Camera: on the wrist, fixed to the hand. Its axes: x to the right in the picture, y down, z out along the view.
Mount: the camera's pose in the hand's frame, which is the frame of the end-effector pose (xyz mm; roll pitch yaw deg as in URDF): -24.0 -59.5 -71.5 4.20 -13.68 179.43
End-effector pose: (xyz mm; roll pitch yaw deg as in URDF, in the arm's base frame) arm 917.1 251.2 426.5 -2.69 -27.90 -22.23
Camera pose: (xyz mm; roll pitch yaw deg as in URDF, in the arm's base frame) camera 903.4 189.0 354.6 6.38 14.26 156.54
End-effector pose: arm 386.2 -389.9 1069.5 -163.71 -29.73 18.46
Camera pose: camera 314.6 -374.7 1131.7 165.17 42.95 -166.01
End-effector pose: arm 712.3 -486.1 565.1 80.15 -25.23 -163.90
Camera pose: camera 720.9 -546.4 490.8 -70.26 21.65 30.51
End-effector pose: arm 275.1 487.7 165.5 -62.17 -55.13 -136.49
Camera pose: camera 233.8 574.0 156.8 51.78 47.64 25.02
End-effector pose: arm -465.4 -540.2 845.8 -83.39 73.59 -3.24
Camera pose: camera -427.8 -620.3 883.2 128.05 -69.55 134.26
